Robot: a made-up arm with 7 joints. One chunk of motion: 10 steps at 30 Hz.
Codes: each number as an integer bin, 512 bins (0 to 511) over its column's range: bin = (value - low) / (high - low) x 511, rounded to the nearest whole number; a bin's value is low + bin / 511 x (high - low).
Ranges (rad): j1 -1.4..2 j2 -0.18..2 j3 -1.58..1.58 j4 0..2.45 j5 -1.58..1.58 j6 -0.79..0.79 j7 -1.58..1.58
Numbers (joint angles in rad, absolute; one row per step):
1: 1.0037 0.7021 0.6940 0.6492 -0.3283 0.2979 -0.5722
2: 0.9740 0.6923 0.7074 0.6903 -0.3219 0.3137 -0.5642
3: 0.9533 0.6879 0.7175 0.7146 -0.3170 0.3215 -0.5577
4: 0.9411 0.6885 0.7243 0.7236 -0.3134 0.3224 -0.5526
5: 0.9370 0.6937 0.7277 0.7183 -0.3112 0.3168 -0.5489
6: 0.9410 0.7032 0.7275 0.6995 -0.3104 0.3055 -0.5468
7: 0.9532 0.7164 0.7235 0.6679 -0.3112 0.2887 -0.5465
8: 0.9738 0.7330 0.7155 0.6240 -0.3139 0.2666 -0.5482
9: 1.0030 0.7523 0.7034 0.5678 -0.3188 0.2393 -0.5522
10: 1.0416 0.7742 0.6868 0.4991 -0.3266 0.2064 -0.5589
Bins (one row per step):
1: 361 207 368 135 202 352 163
2: 357 204 370 144 203 357 164
3: 354 203 372 149 204 359 165
4: 352 204 373 151 205 360 166
5: 351 205 373 150 205 358 167
6: 352 207 373 146 205 354 167
7: 354 210 372 139 205 349 167
8: 357 214 371 130 205 342 167
9: 361 219 369 118 204 333 166
10: 367 224 367 104 203 322 165

